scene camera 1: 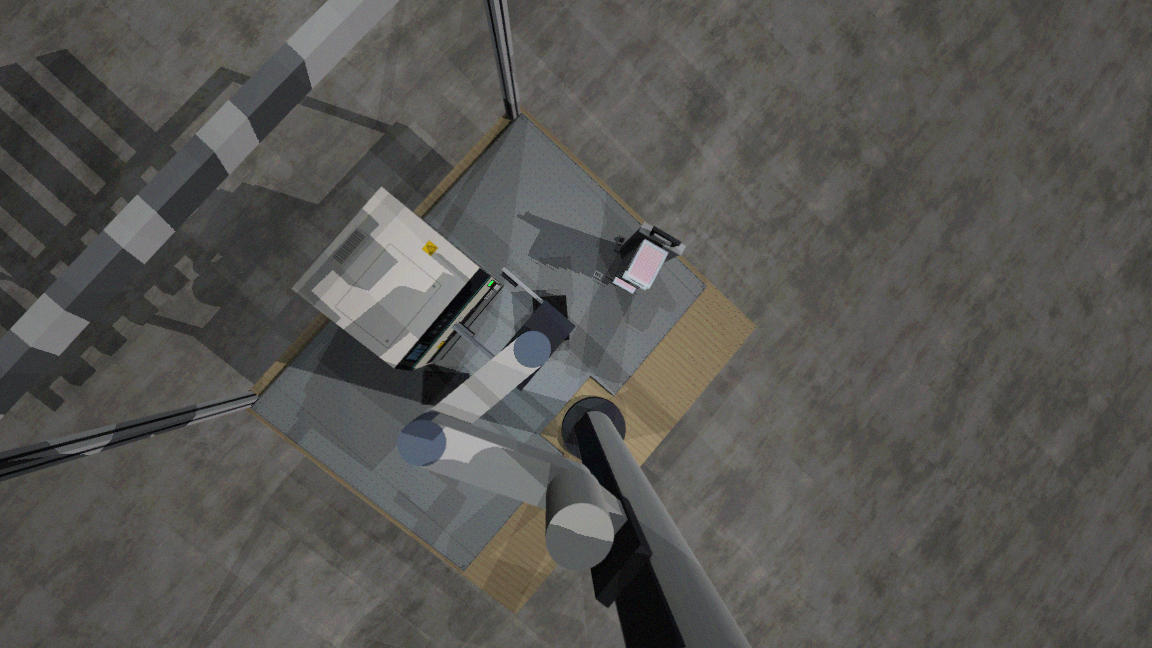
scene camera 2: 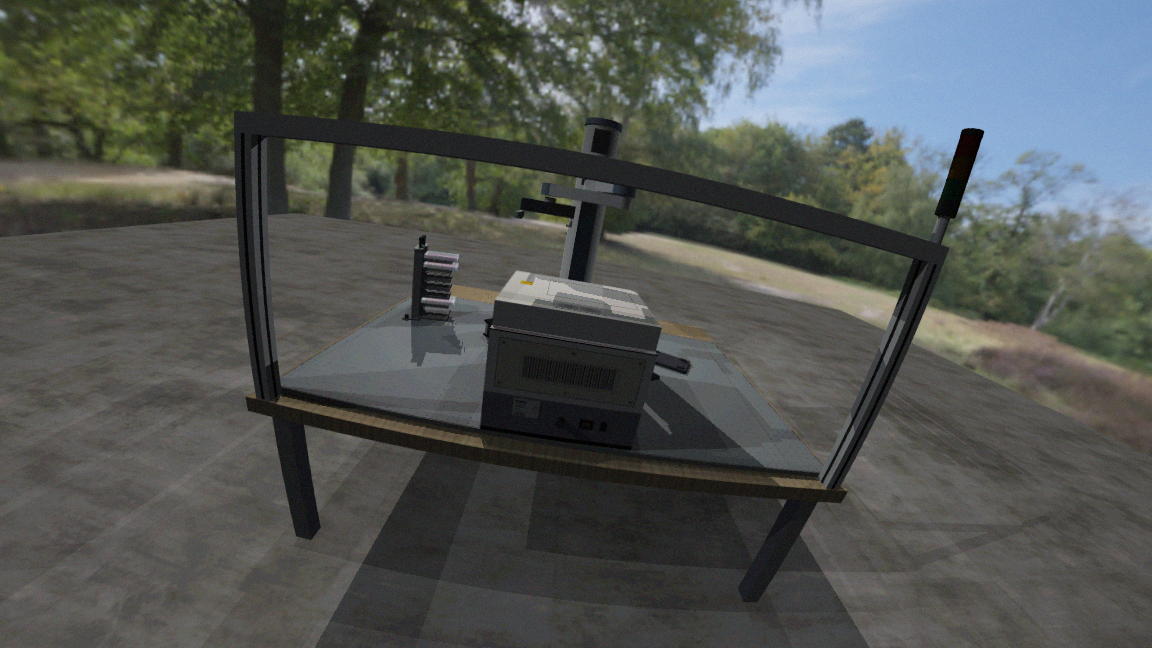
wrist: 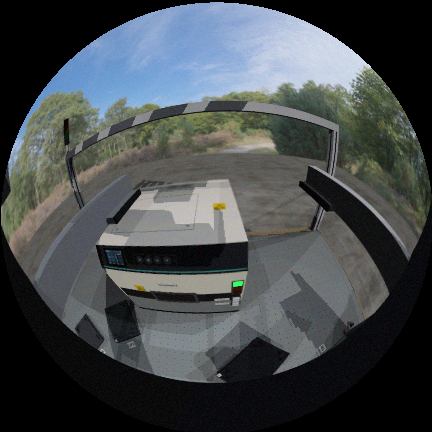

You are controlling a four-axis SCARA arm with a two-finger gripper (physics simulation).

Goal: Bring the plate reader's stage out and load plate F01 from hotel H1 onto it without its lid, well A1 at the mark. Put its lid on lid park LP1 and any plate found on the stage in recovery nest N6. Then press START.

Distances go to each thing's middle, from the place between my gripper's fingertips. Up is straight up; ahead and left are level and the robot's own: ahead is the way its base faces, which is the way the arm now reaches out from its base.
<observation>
The nest labelled LP1 point(scene camera 1: 436, 385) lies 4 cm behind my hand, 38 cm to the left of it and 45 cm below it.
</observation>
